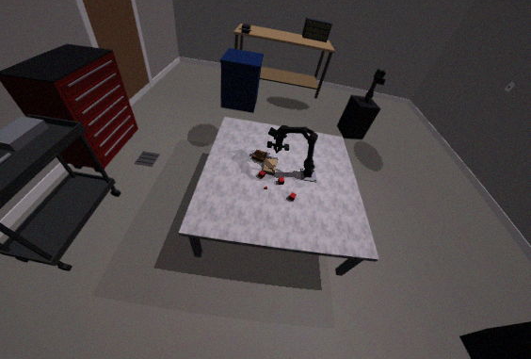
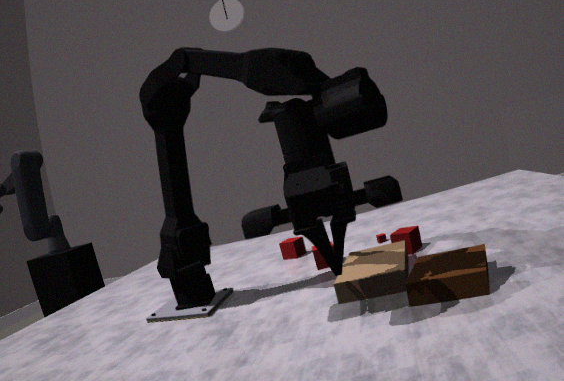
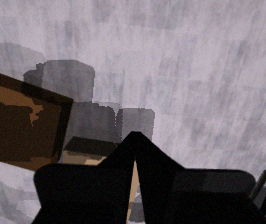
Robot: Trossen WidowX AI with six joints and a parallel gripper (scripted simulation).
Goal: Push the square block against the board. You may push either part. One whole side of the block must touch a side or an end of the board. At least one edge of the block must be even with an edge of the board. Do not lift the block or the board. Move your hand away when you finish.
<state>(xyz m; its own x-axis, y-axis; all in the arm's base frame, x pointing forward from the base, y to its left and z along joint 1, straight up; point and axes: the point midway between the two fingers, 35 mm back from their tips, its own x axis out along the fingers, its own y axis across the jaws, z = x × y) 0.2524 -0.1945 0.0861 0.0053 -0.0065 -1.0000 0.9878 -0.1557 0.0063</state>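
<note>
My gripper tip is now 6 cm short of the tan board, 12 cm to the right of it and 4 cm above it. The rest, counted from my gripper tip: square block: 14 cm ahead, 4 cm below.
</note>
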